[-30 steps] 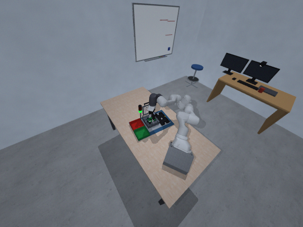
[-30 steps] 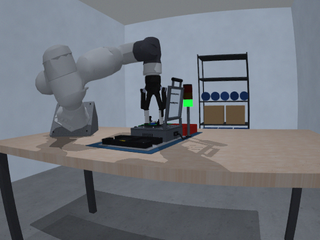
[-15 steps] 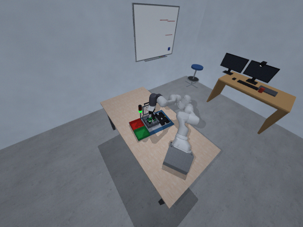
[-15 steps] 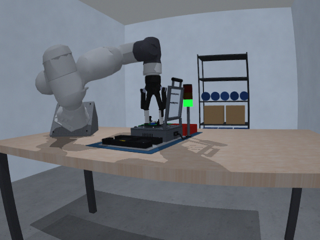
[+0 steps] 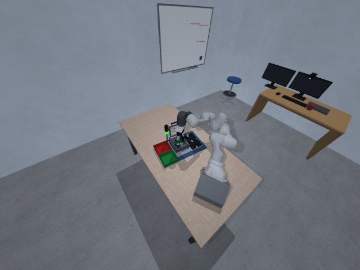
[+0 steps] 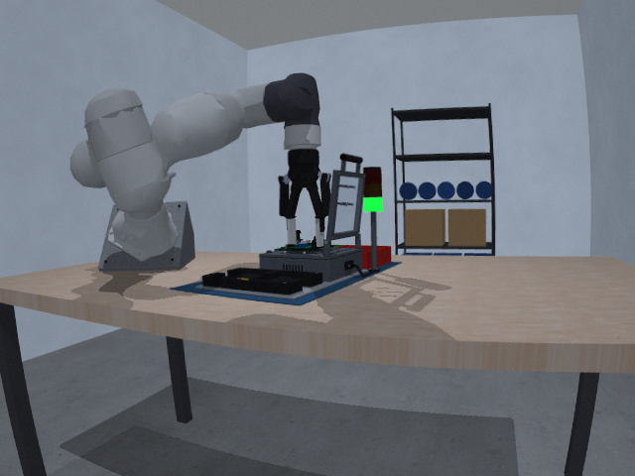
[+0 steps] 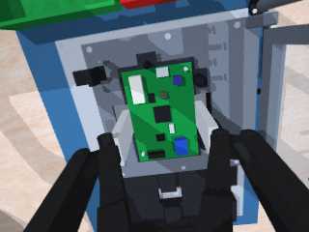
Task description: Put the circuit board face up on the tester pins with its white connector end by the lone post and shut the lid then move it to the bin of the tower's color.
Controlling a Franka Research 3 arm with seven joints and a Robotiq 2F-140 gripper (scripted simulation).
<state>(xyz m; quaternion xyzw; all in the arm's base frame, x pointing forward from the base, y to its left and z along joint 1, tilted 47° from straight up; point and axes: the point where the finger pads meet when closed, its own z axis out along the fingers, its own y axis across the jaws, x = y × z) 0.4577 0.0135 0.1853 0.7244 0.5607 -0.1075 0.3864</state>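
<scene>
Right now the tester plate is 30 mm below my hand and 10 mm ahead of it. The rest, counted from my hand: green circuit board: 20 mm below; then tester lid: 110 mm ahead, 90 mm above, 40 mm to the right; then black latch hook: 80 mm to the left, 40 mm behind, 10 mm below.
</scene>
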